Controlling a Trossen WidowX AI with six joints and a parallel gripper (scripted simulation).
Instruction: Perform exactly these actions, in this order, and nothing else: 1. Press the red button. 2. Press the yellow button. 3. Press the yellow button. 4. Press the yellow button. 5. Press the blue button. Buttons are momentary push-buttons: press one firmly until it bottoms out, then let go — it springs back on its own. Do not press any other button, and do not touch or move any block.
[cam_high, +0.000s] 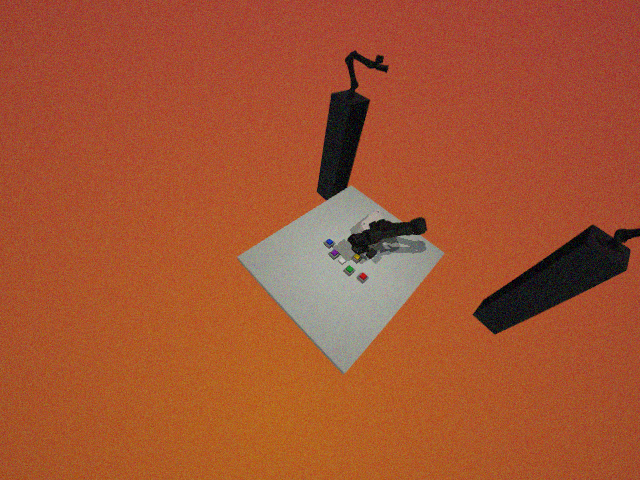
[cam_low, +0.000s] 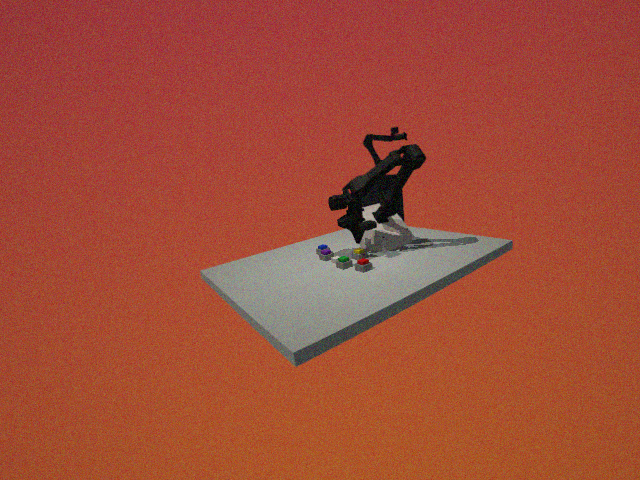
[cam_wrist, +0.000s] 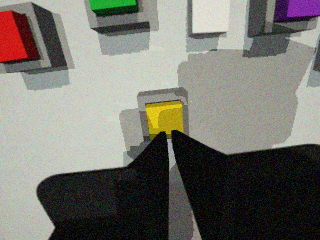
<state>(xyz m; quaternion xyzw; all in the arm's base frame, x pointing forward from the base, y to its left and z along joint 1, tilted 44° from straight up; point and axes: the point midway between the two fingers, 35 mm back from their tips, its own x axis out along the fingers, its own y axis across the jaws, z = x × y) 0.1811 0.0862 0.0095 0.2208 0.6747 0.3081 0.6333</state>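
Right now my gripper tip is 30 mm above the yellow button. From my gripper tip the other things lie so: red button 70 mm ahead, 120 mm to the left, 30 mm below; white block 90 mm ahead, 40 mm to the right, 60 mm below; green button 100 mm ahead, 40 mm to the left, 30 mm below.
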